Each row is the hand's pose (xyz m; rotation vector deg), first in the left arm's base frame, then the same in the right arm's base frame.
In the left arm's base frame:
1: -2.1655 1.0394 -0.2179 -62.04 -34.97 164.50
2: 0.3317 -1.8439 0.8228 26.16 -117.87 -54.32
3: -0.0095 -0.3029 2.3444 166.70 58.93 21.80
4: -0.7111 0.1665 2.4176 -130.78 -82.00 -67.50
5: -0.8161 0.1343 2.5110 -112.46 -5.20 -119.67
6: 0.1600 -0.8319 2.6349 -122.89 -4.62 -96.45
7: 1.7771 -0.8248 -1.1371 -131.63 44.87 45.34
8: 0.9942 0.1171 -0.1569 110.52 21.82 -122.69
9: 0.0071 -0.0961 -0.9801 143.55 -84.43 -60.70
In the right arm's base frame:
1: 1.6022 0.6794 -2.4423 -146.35 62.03 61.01
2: -1.6797 0.5356 -0.2420 16.35 135.16 -10.06
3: -0.9254 2.5487 -0.6723 73.09 -16.52 70.91
4: -0.4669 2.7654 -1.3511 49.56 25.49 73.03
5: -0.5258 2.8263 -1.4678 -3.58 18.12 122.91
6: -1.5420 2.5882 -0.5664 18.11 13.46 128.51
7: -0.0609 -0.6507 1.4730 -111.32 67.41 -101.07
8: 0.4355 0.5787 0.6345 139.81 -87.15 -12.24
9: 0.6996 -0.3298 -0.2612 -81.42 118.89 -84.58

